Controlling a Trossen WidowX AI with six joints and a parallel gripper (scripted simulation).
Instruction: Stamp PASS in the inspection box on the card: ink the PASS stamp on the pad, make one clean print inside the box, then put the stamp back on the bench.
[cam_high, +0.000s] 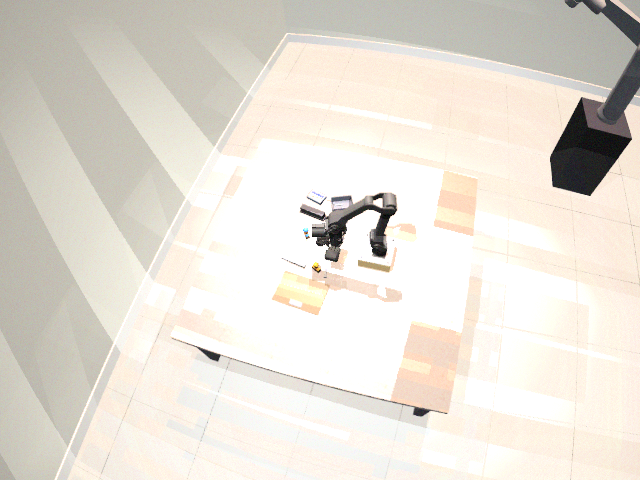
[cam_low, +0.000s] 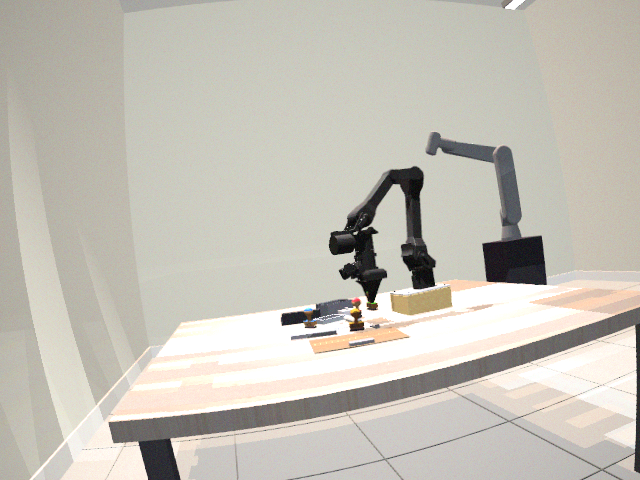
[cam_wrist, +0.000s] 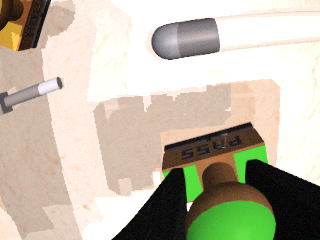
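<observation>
My gripper tip is 11 cm short of the dark ink pad, 14 cm to the left of it and 6 cm above it. Also, from my gripper tip: green-knobbed stamp right at my gripper tip; then marker 5 cm ahead, 3 cm to the right, 5 cm below; then thin pin 3 cm ahead, 11 cm to the left, 6 cm below.
</observation>
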